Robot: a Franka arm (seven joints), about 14 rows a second.
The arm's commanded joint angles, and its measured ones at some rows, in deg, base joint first. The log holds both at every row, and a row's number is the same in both.
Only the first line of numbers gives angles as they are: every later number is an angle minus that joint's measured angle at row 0.
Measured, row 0: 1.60, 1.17, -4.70, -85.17, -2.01, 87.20, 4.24
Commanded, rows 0 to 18: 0.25, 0.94, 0.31, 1.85, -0.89, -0.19, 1.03; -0.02, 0.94, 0.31, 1.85, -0.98, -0.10, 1.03; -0.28, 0.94, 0.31, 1.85, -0.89, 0.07, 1.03; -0.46, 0.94, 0.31, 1.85, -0.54, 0.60, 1.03; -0.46, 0.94, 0.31, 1.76, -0.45, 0.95, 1.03; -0.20, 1.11, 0.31, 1.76, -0.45, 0.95, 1.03; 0.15, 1.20, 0.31, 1.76, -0.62, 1.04, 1.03; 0.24, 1.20, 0.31, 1.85, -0.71, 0.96, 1.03; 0.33, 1.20, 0.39, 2.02, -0.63, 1.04, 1.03; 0.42, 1.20, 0.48, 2.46, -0.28, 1.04, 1.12; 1.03, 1.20, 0.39, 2.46, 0.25, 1.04, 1.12; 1.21, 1.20, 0.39, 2.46, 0.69, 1.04, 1.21; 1.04, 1.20, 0.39, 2.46, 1.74, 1.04, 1.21; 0.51, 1.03, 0.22, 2.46, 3.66, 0.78, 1.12; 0.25, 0.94, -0.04, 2.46, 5.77, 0.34, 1.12; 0.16, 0.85, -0.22, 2.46, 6.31, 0.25, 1.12; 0.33, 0.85, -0.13, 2.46, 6.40, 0.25, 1.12; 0.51, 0.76, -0.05, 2.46, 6.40, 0.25, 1.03; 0.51, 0.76, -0.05, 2.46, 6.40, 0.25, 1.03
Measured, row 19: 0.66, 0.50, -0.17, 1.14, 5.55, 1.32, 0.34
